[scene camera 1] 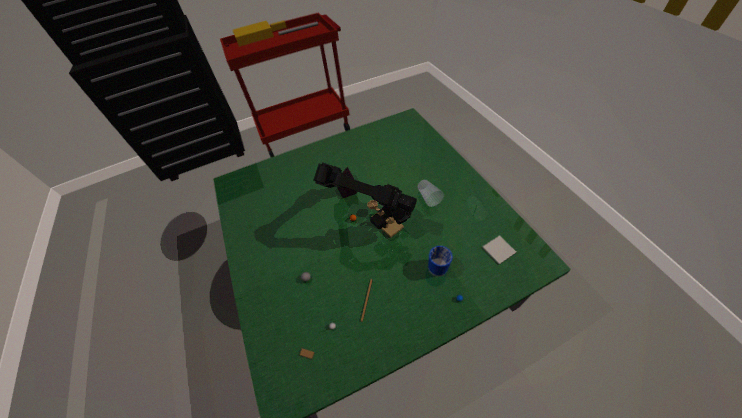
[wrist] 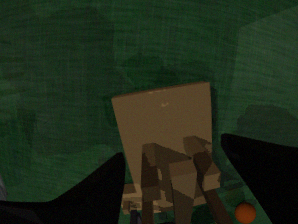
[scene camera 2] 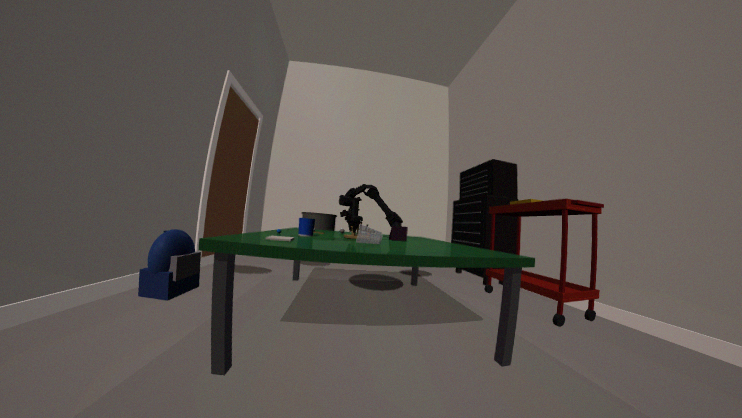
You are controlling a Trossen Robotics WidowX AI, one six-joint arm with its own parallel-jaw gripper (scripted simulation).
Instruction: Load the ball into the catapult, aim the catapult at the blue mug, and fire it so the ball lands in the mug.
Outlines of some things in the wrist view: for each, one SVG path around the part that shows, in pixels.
My gripper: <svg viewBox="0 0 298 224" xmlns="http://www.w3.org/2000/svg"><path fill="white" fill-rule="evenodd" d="M124 156L122 156L122 153L116 153L108 161L105 161L100 168L97 168L96 171L90 173L80 183L74 185L74 188L72 186L71 189L68 189L68 192L53 198L52 201L12 202L0 200L0 224L118 224L118 220L120 220L118 218L121 210L120 205L122 196L124 196L122 190L124 190L126 175ZM222 133L221 147L223 152L226 153L227 159L233 164L233 167L237 169L241 179L249 186L249 189L253 192L259 204L261 204L262 209L265 210L270 221L273 224L298 224L298 148L269 143L269 141L249 139L249 137L239 137L231 135L231 133Z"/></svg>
A wooden catapult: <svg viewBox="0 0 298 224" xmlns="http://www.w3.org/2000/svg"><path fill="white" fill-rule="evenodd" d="M210 81L197 81L197 83L168 85L168 87L122 93L122 95L114 95L110 99L112 100L114 116L116 116L126 161L128 161L130 176L132 176L133 184L124 184L124 190L122 190L122 193L124 193L121 201L122 213L130 214L129 224L154 224L154 213L168 212L168 210L174 210L174 222L164 222L164 224L190 224L193 206L202 204L209 205L210 213L212 213L216 224L234 224L229 214L227 214L225 206L222 205L223 202L221 202L220 196L214 190L220 188L221 171L212 161L213 128Z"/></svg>
